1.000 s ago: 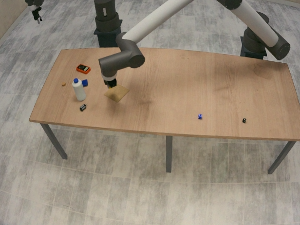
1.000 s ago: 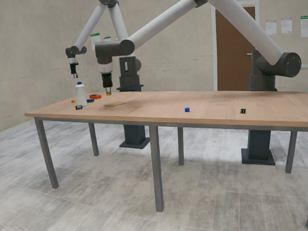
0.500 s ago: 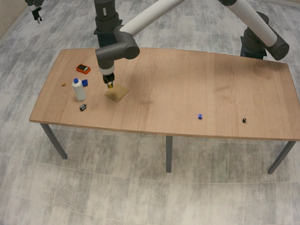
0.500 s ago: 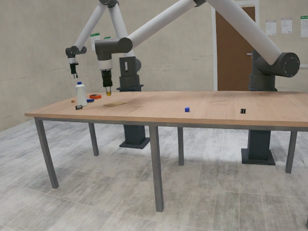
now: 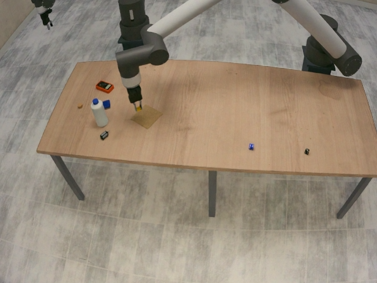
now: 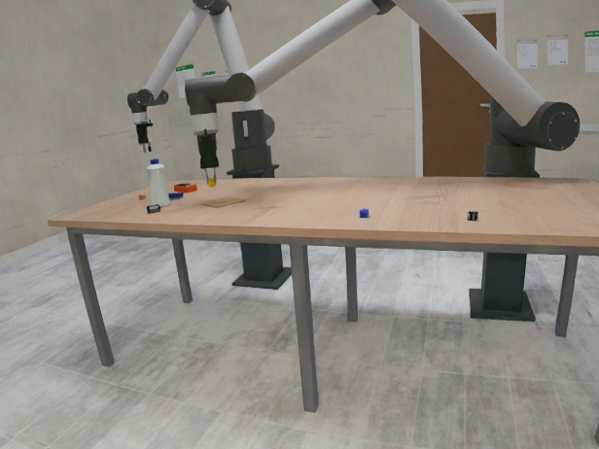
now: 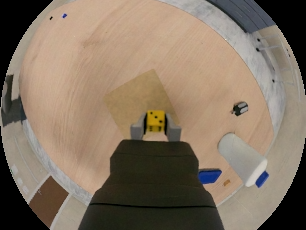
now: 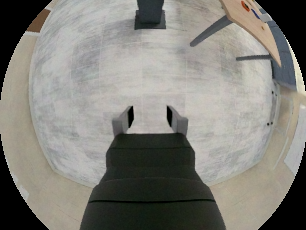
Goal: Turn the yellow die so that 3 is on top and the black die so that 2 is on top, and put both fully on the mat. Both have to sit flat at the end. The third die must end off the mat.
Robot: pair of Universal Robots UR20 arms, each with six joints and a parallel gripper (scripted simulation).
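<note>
My left gripper is now 10 mm above the yellow die. The rest, counted from my left hand: white bottle 70 mm ahead, 240 mm to the right; then tan mat 20 mm behind, 30 mm to the left, 100 mm below; then orange meter 220 mm behind, 340 mm to the right, 80 mm below.
</note>
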